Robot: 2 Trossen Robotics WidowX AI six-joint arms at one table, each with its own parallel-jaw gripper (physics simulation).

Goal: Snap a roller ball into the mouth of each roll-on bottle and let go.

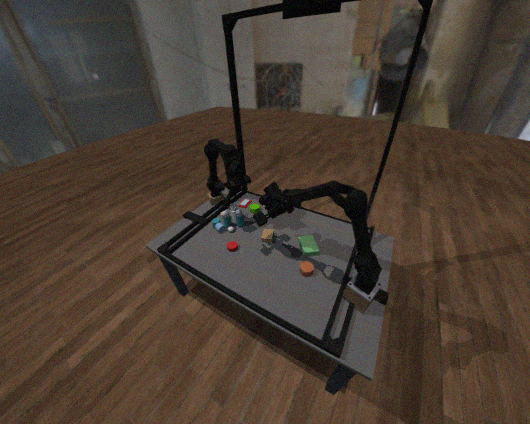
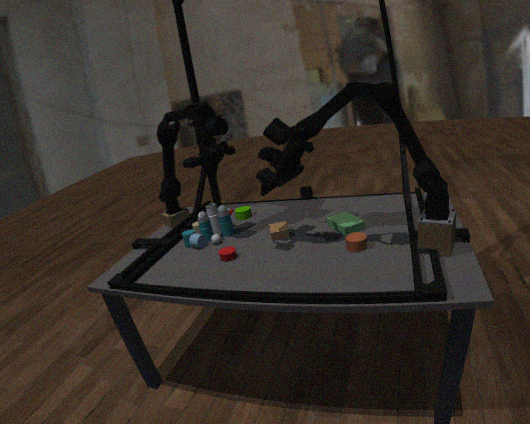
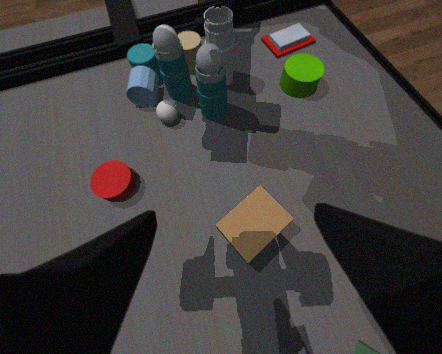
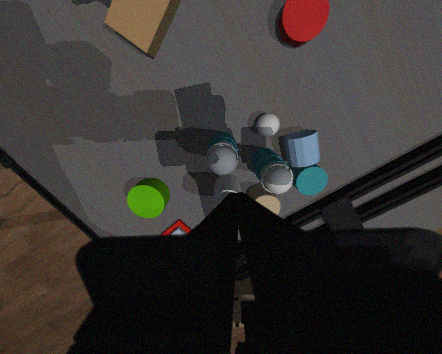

Note:
The left gripper is open and holds nothing. Also in view: a red disc. The right gripper is shut, with nothing in its grasp. Also in view: a teal cap. On the table rest a light blue cylinder and a red-framed card.
The left gripper is seen too in image 3. The right gripper is seen too in image 4.

